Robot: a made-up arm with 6 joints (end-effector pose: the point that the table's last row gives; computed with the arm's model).
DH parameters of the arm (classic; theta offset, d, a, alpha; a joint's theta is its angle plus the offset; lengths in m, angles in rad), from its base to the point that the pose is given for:
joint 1: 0 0.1 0 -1.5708
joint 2: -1.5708 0 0.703 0
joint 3: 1.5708 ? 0 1.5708
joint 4: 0 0.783 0 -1.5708
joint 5: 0 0 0 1.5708
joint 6: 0 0.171 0 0
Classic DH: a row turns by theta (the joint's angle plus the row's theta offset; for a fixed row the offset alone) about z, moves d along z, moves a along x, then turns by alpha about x.
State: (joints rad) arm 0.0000 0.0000 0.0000 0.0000 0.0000 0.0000
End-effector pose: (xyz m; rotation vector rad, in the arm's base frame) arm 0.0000 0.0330 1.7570 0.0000 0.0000 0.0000
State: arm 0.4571 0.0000 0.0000 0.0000 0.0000 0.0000
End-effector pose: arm -0.0146 0.0296 1.7570 0.0000 0.0000 0.4571
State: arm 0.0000 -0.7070 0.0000 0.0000 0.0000 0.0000
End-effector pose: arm -1.0763 0.0330 1.3598 0.0000 -0.7070 0.0000
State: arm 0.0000 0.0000 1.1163 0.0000 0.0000 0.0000
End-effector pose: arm 0.8571 0.0330 1.2218 0.0000 1.1163 0.0000
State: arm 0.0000 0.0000 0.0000 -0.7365 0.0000 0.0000
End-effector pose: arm 0.0000 0.0330 1.7570 0.0000 0.0000 -0.7365
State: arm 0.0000 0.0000 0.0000 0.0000 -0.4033 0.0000
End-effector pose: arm -0.0671 0.0330 1.7433 0.0000 -0.4033 0.0000
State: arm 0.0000 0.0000 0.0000 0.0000 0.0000 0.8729
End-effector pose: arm 0.0000 0.0330 1.7570 0.0000 0.0000 0.8729
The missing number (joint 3, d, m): 0.033
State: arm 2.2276 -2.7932 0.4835 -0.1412 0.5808 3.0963
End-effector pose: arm 0.5870 -0.7938 -1.1157 0.6005 1.6847 -0.7196
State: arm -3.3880 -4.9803 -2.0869 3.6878 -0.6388 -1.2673
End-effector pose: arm -0.1080 -0.0615 0.9993 0.2528 0.3109 -1.0807
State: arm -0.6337 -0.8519 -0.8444 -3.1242 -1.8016 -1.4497
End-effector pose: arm -1.0166 0.7915 0.6350 0.0942 0.0603 1.0541
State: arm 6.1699 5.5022 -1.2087 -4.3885 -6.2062 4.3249
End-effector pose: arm -1.3504 0.1994 0.2076 -0.0975 -2.0155 -0.1854
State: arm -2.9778 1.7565 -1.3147 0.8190 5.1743 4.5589
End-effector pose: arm -0.9637 -0.0794 0.7916 -0.1250 1.0252 2.0572
